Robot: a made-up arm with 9 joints. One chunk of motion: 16 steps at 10 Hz.
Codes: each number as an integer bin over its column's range. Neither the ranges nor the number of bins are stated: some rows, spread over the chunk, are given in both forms.
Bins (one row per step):
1: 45 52 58 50 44 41 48 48 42
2: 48 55 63 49 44 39 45 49 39
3: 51 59 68 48 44 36 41 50 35
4: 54 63 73 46 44 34 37 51 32
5: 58 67 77 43 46 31 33 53 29
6: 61 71 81 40 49 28 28 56 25
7: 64 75 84 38 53 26 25 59 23
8: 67 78 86 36 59 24 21 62 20
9: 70 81 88 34 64 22 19 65 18
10: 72 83 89 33 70 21 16 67 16
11: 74 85 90 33 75 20 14 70 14
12: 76 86 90 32 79 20 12 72 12
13: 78 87 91 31 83 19 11 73 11
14: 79 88 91 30 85 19 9 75 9
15: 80 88 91 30 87 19 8 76 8
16: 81 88 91 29 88 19 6 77 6
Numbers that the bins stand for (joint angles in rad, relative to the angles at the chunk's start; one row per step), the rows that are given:
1: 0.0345 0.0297 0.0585 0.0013 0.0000 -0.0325 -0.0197 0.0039 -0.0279
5: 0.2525 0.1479 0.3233 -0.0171 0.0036 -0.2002 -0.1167 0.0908 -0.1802
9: 0.4537 0.2582 0.4767 -0.0407 0.0364 -0.3511 -0.2072 0.2993 -0.3091
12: 0.5543 0.2976 0.5045 -0.0460 0.0636 -0.3846 -0.2524 0.4209 -0.3794
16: 0.6382 0.3133 0.5185 -0.0538 0.0800 -0.4014 -0.2912 0.5078 -0.4497
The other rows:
2: 0.0848 0.0533 0.1282 -0.0013 0.0000 -0.0661 -0.0391 0.0213 -0.0630
3: 0.1352 0.0848 0.1979 -0.0039 0.0000 -0.1164 -0.0649 0.0387 -0.1099
4: 0.1855 0.1164 0.2676 -0.0092 0.0000 -0.1499 -0.0908 0.0561 -0.1451
6: 0.3028 0.1794 0.3791 -0.0249 0.0091 -0.2505 -0.1490 0.1429 -0.2271
7: 0.3531 0.2109 0.4209 -0.0302 0.0164 -0.2840 -0.1684 0.1951 -0.2505
8: 0.4034 0.2345 0.4488 -0.0355 0.0273 -0.3176 -0.1942 0.2472 -0.2857
10: 0.4873 0.2739 0.4906 -0.0433 0.0473 -0.3679 -0.2266 0.3340 -0.3325
11: 0.5208 0.2897 0.5045 -0.0433 0.0564 -0.3846 -0.2395 0.3862 -0.3560
13: 0.5879 0.3055 0.5185 -0.0486 0.0709 -0.4014 -0.2589 0.4383 -0.3911
14: 0.6046 0.3133 0.5185 -0.0512 0.0745 -0.4014 -0.2718 0.4730 -0.4145
15: 0.6214 0.3133 0.5185 -0.0512 0.0782 -0.4014 -0.2783 0.4904 -0.4263

